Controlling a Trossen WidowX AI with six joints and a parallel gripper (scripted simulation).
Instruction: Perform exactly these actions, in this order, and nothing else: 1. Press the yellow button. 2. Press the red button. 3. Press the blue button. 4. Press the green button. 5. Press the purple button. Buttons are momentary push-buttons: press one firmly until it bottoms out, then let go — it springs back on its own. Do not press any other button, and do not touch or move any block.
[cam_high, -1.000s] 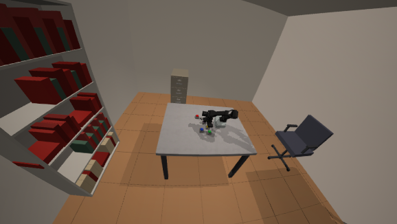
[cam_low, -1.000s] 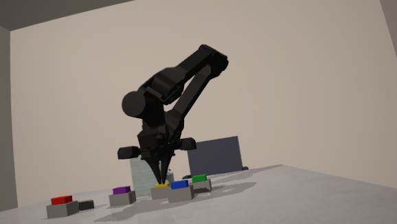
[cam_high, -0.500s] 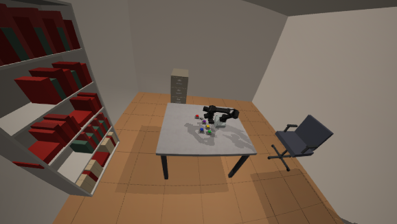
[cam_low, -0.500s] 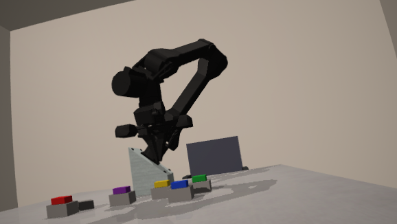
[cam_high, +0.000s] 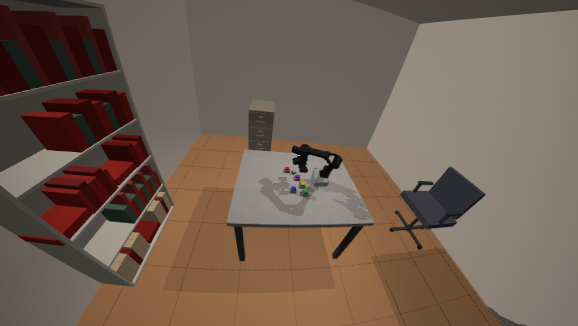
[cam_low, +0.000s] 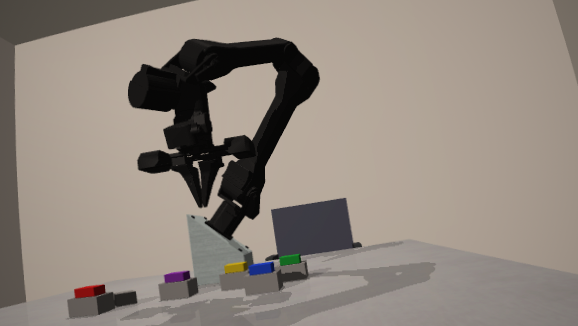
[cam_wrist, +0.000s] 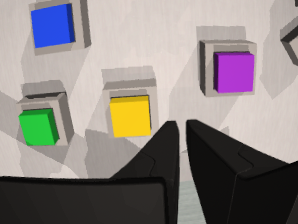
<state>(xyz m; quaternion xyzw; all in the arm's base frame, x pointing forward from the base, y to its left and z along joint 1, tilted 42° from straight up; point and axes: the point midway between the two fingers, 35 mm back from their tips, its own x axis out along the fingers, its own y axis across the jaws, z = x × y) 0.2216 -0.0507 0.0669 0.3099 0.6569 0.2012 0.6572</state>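
The red button is 17 cm to the right of my gripper tip, 10 cm below it and 6 cm ahead of it. The rest, counted from my gripper tip: blue button 10 cm below, 8 cm to the left, 6 cm ahead; yellow button 10 cm below, 4 cm to the left, 3 cm behind; purple button 10 cm below, 6 cm to the right, 1 cm behind.
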